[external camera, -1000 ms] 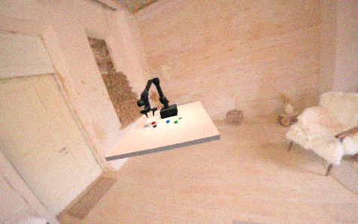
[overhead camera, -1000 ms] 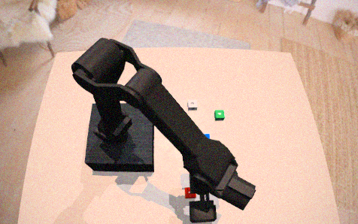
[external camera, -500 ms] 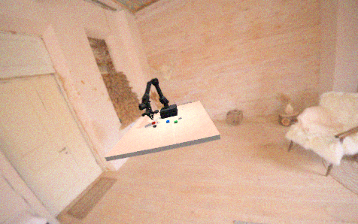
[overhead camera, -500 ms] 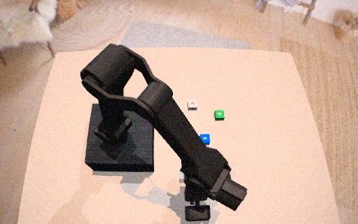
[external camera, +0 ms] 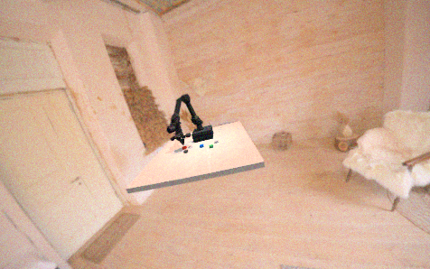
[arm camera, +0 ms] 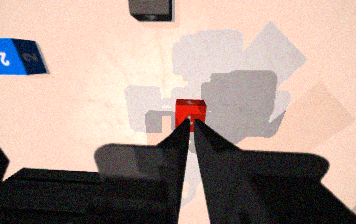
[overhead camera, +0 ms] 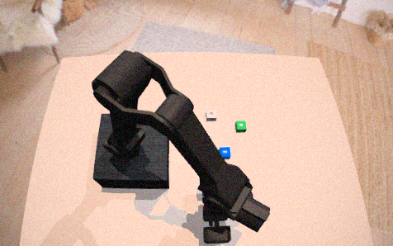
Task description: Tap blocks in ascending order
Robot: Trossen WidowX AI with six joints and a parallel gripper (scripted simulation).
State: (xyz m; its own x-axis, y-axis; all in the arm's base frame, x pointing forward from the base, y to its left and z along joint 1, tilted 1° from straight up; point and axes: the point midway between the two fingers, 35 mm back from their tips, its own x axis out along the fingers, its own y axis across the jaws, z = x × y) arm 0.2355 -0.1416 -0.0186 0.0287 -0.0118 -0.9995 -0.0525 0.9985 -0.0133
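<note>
My gripper tip is 30 mm above the red block and 10 mm past it. From my gripper tip the other things lie so: blue block (180 mm to the left, 40 mm ahead, 30 mm below); green block (270 mm to the left, 100 mm ahead, 30 mm below); dark grey block (100 mm ahead, 40 mm to the left, 30 mm below).
</note>
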